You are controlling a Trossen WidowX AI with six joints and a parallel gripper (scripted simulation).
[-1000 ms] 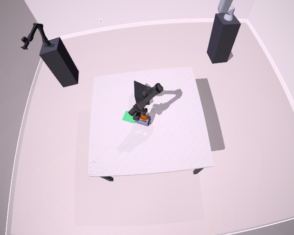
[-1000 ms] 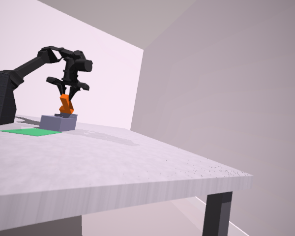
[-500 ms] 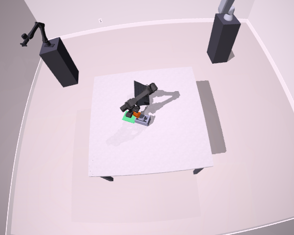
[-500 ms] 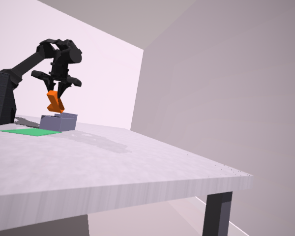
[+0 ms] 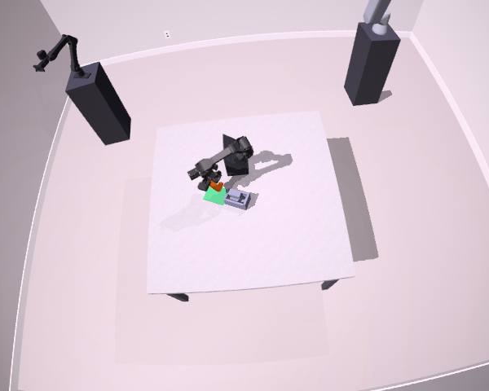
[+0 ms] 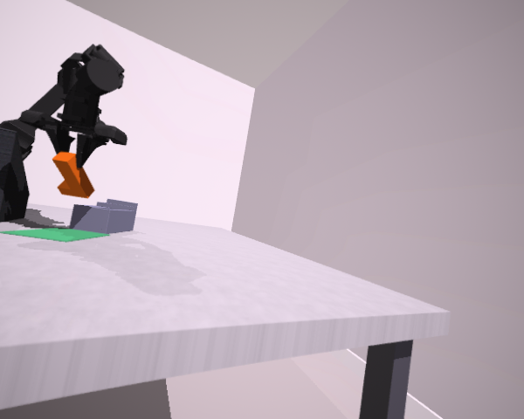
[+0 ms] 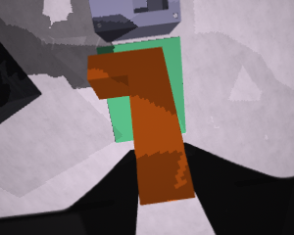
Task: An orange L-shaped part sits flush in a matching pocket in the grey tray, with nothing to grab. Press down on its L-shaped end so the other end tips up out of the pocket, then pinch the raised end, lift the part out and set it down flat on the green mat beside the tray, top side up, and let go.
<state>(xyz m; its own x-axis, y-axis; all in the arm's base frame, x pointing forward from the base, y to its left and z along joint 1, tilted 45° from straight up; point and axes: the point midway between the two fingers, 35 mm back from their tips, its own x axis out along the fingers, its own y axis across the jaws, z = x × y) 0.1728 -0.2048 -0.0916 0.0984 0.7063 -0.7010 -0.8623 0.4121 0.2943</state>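
Right now my gripper tip is 17 cm above the green mat, 1 cm to the right of it and 1 cm short of it. Round my gripper tip: orange L-shaped part (3 cm to the left, 3 cm below).
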